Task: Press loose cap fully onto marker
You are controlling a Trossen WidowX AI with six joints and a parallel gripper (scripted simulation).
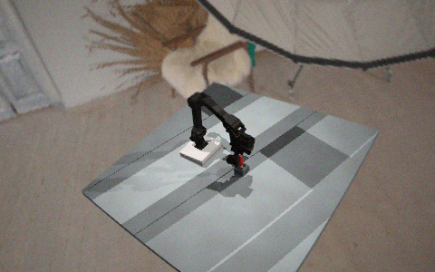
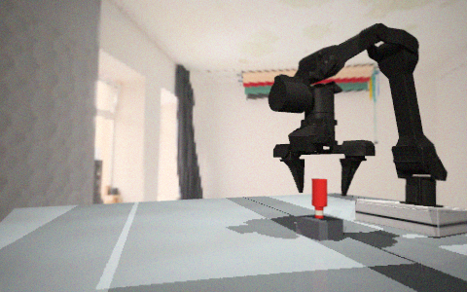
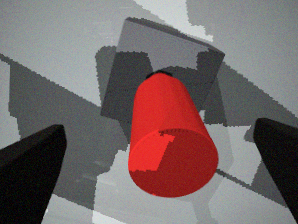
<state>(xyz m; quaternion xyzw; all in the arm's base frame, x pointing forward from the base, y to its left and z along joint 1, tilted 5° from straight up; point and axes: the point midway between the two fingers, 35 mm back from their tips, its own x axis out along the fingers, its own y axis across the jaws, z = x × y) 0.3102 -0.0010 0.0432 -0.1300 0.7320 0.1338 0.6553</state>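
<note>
The red cap is right at my gripper tip. From my gripper tip the other things lie so: grey holder block (10 mm ahead, 60 mm below).
</note>
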